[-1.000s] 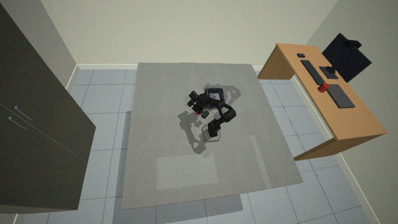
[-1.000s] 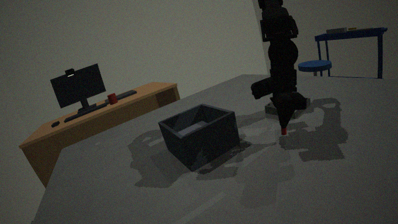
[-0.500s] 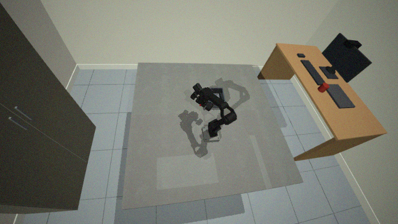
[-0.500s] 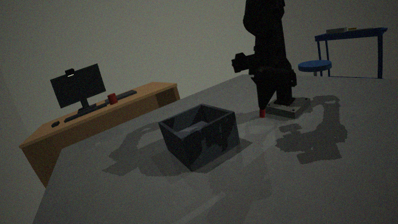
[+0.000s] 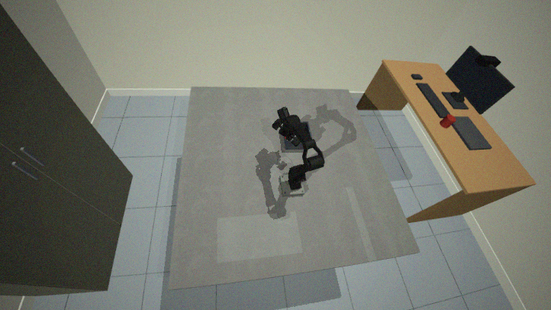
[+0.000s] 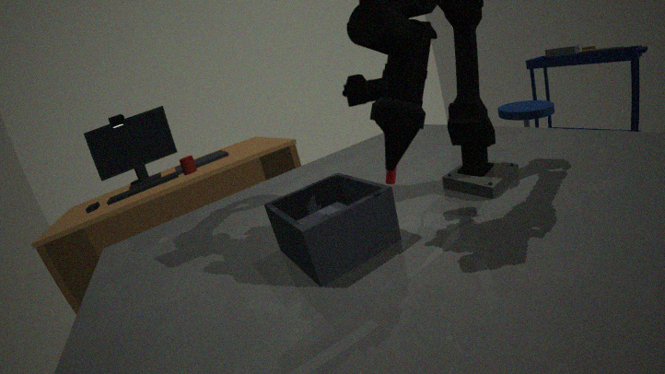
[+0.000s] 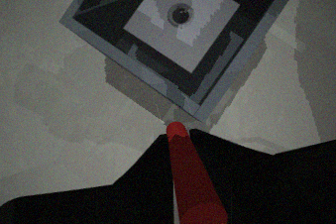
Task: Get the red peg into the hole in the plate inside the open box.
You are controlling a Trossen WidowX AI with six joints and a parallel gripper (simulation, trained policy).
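Now: the light plate 6 cm ahead of my gripper tip, 11 cm to the right of it and 9 cm below it. From my gripper tip the other things lie so: dark box: 6 cm ahead, 11 cm to the right, 11 cm below; red peg: 1 cm behind, 2 cm above.
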